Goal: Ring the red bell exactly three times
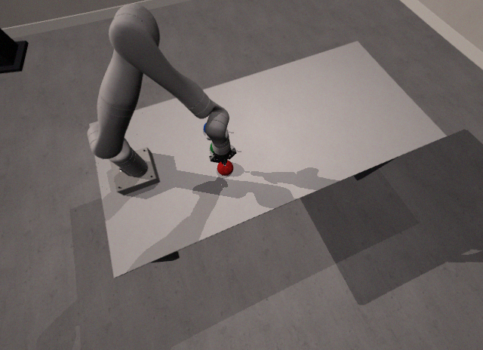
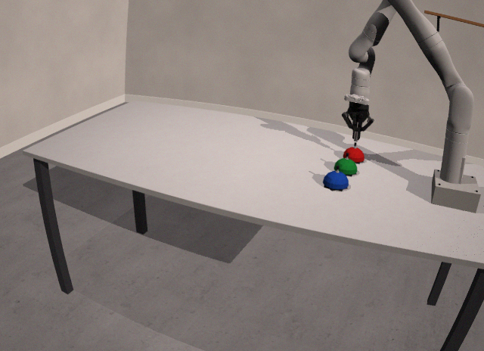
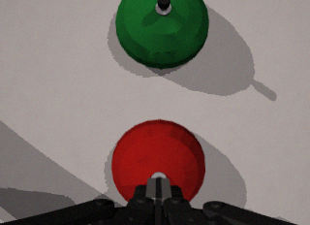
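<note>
Right now the red bell is 50 mm below my hand. Also, from my hand: blue bell 260 mm to the left, 50 mm below, 30 mm behind; then green bell 130 mm to the left, 50 mm below, 20 mm behind.
</note>
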